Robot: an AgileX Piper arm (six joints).
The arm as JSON. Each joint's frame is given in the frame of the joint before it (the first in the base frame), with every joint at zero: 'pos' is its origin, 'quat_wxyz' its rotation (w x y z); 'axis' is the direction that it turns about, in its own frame. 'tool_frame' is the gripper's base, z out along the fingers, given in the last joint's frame.
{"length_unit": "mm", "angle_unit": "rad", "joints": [
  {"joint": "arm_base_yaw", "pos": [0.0, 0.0, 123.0], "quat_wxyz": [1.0, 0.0, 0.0, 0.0], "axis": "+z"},
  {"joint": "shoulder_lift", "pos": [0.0, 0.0, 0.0], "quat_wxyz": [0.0, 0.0, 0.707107, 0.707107], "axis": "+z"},
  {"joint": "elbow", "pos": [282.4, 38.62, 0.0], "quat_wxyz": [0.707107, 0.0, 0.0, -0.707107], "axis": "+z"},
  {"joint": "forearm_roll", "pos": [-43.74, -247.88, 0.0], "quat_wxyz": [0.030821, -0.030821, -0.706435, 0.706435], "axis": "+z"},
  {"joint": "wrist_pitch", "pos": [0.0, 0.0, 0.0], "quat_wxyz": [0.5, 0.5, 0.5, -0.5], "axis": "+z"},
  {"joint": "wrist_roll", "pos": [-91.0, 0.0, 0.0], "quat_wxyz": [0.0, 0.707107, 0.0, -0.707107], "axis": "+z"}
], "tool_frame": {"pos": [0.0, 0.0, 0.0], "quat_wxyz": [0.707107, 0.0, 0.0, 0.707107]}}
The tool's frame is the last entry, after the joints.
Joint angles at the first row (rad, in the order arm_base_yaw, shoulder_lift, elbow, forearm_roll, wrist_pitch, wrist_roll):
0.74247, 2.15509, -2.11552, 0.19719, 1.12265, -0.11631
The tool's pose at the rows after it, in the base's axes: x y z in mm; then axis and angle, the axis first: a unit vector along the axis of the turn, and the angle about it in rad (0 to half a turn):
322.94, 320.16, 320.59, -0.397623, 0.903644, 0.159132, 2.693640
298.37, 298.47, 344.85, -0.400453, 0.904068, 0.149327, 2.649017
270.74, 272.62, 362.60, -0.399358, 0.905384, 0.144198, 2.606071
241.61, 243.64, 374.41, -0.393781, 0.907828, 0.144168, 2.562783
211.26, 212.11, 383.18, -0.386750, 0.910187, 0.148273, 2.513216
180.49, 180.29, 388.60, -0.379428, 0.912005, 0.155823, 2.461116
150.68, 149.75, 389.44, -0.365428, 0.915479, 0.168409, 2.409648
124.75, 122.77, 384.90, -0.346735, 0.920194, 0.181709, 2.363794
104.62, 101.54, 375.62, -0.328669, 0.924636, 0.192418, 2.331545
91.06, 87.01, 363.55, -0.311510, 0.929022, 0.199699, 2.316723
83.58, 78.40, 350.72, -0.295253, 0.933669, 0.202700, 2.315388
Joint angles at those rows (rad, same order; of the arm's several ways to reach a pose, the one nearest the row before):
0.75311, 2.03194, -2.01492, 0.15635, 1.11355, -0.10715
0.76347, 1.88951, -1.88305, 0.11596, 1.08749, -0.09463
0.77165, 1.73591, -1.72942, 0.08385, 1.04979, -0.07837
0.77620, 1.57700, -1.56982, 0.05967, 1.00803, -0.05737
0.77717, 1.41268, -1.41865, 0.04076, 0.97185, -0.03726
0.77715, 1.24832, -1.28305, 0.02657, 0.94673, -0.01844
0.77717, 1.08732, -1.16009, 0.01497, 0.92770, 0.01370
0.77718, 0.94051, -1.05051, 0.00054, 0.91260, 0.05634
0.77715, 0.81870, -0.95519, -0.01366, 0.90136, 0.09744
0.77726, 0.72891, -0.87482, -0.02597, 0.89165, 0.13660
0.77726, 0.67111, -0.80842, -0.03895, 0.87971, 0.17474

